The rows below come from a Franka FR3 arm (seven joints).
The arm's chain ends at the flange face. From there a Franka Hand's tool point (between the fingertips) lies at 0.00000 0.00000 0.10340 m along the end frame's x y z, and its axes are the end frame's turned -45 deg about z.
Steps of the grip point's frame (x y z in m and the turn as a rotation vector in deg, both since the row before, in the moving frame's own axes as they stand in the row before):
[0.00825 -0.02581 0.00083 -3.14 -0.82 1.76]
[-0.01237 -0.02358 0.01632 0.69 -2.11 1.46]
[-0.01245 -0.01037 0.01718 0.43 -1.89 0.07]
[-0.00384 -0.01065 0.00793 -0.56 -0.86 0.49]
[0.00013 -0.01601 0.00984 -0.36 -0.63 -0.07]
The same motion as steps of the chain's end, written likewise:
[-0.01530 -0.02918 0.00100 -2.80 1.64 1.76]
[-0.02183 -0.00969 0.01640 -1.00 -1.98 1.46]
[-0.01318 -0.00039 0.01724 -1.03 -1.64 0.07]
[-0.00986 -0.00663 0.00795 -1.00 -0.21 0.49]
[-0.01089 -0.01268 0.00985 -0.70 -0.19 -0.07]

